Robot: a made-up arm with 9 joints. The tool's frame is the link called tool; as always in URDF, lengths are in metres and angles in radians.
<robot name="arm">
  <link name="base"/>
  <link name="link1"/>
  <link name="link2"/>
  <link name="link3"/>
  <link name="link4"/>
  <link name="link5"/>
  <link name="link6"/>
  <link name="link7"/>
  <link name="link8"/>
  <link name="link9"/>
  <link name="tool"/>
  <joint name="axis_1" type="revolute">
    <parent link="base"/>
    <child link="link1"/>
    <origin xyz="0 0 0.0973" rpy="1.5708 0 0"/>
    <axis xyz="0 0 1"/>
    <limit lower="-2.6" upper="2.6"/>
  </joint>
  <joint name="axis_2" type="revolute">
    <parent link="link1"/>
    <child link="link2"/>
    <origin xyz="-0.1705 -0.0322 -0.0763" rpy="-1.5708 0 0"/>
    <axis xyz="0 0 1"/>
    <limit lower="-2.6" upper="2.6"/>
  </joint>
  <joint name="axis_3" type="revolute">
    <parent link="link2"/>
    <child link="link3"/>
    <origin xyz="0.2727 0.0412 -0.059" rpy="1.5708 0 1.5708"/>
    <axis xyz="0 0 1"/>
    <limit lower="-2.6" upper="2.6"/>
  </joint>
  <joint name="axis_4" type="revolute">
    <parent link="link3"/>
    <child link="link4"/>
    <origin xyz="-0.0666 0.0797 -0.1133" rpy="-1.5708 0 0"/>
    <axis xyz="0 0 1"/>
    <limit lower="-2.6" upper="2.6"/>
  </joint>
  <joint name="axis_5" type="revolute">
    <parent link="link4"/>
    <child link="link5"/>
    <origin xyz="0.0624 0.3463 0.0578" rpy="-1.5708 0 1.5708"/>
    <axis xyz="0 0 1"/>
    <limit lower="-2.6" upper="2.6"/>
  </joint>
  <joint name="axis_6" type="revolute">
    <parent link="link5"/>
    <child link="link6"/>
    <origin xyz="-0.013 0.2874 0.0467" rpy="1.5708 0 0"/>
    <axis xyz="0 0 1"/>
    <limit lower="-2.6" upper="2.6"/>
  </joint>
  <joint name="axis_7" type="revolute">
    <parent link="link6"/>
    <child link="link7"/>
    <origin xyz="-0.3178 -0.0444 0.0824" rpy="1.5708 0 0"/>
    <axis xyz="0 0 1"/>
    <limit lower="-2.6" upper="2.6"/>
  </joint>
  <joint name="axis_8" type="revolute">
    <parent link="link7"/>
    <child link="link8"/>
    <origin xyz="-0.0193 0.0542 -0.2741" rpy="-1.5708 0 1.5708"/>
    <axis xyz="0 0 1"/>
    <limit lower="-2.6" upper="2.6"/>
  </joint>
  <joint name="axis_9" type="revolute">
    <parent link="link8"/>
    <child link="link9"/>
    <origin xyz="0.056 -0.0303 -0.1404" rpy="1.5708 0 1.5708"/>
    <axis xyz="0 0 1"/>
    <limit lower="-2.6" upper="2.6"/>
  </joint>
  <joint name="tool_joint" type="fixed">
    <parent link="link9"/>
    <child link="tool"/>
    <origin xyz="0.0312 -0.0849 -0.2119" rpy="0 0 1.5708"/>
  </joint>
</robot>
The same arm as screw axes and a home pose.
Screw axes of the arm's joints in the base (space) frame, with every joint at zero. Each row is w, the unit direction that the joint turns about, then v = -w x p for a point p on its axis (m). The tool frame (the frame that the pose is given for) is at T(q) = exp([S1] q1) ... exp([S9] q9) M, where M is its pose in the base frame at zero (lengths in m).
S1 = (0, -1, 0, 0.0973, 0, 0)
S2 = (0, 0, 1, 0.0763, 0.1705, 0)
S3 = (1, 0, 0, 0, 0.0061, -0.1175)
S4 = (0, 0, 1, 0.0509, 0.0111, 0)
S5 = (0, -1, 0, 0.1436, 0, 0.3574)
S6 = (0, 0, 1, 0.0666, 0.3444, 0)
S7 = (0, 1, 0, 0.0614, 0, -0.0266)
S8 = (1, 0, 0, 0, -0.0072, 0.1631)
S9 = (0, 0, 1, -0.1328, 0.1477, 0)
M =
1 -0.000007 0 -0.2326
0.000007 1 0 -0.164
0 0 1 -0.1631
0 0 0 1
Joint limits (rad, base to tool): -2.6..2.6 -2.6..2.6 -2.6..2.6 -2.6..2.6 -2.6..2.6 -2.6..2.6 -2.6..2.6 -2.6..2.6 -2.6..2.6

